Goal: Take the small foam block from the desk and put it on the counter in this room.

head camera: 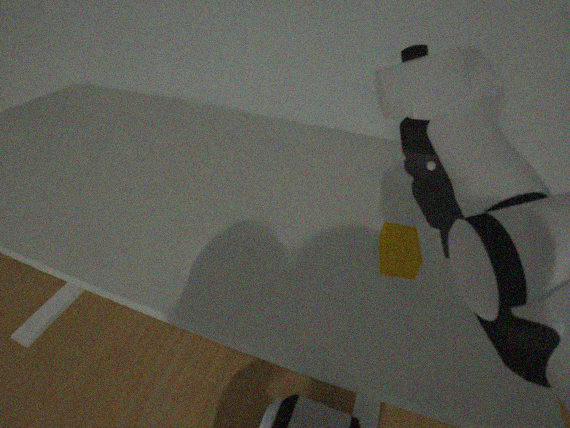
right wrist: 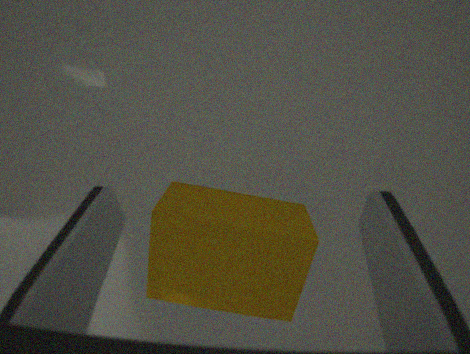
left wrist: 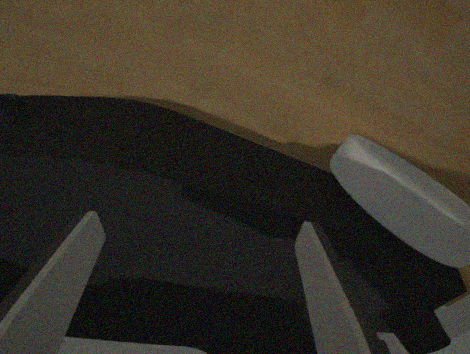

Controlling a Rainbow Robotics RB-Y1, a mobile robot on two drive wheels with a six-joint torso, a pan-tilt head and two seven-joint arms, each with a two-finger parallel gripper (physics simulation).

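Places are measured from the robot's base along level axes (x back, y right, z up), in millimetres.
Where they show: left gripper, between the fingertips: [left wrist: 202,229]; right gripper, between the fingertips: [head camera: 439,233] [right wrist: 237,205].
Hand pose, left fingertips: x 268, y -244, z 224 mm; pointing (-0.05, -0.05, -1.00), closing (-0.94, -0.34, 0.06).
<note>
After its pixels a point has its place.
The yellow foam block [head camera: 400,251] @(x -312, y 48, z 766 mm) [right wrist: 227,257] @(x -344, y 58, z 766 mm) stands on the light grey desk [head camera: 150,190] @(x -334, y -486, z 721 mm). It lies to the left of my right arm in the head camera. My right gripper [right wrist: 237,205] @(x -353, y 103, z 794 mm) is open; in the right wrist view the block shows between its two fingers, with a gap on each side and no sign of contact. In the head camera the right fingers are mostly hidden by the arm. My left gripper [left wrist: 202,229] @(x 268, y -244, z 224 mm) is open and empty over the dark robot base. The counter does not show in these views.
The desk's front edge runs slantwise across the head camera above a wooden floor [head camera: 125,365] @(x -198, y -676, z 1 mm), with a pale desk leg [head camera: 47,315] below it. In the left wrist view the dark base [left wrist: 150,190] @(x 298, y -213, z 169 mm) has a white wheel [left wrist: 400,200] beside it. A pale wall [head camera: 225,45] @(x -866, y -575, z 916 mm) stands behind the desk.
</note>
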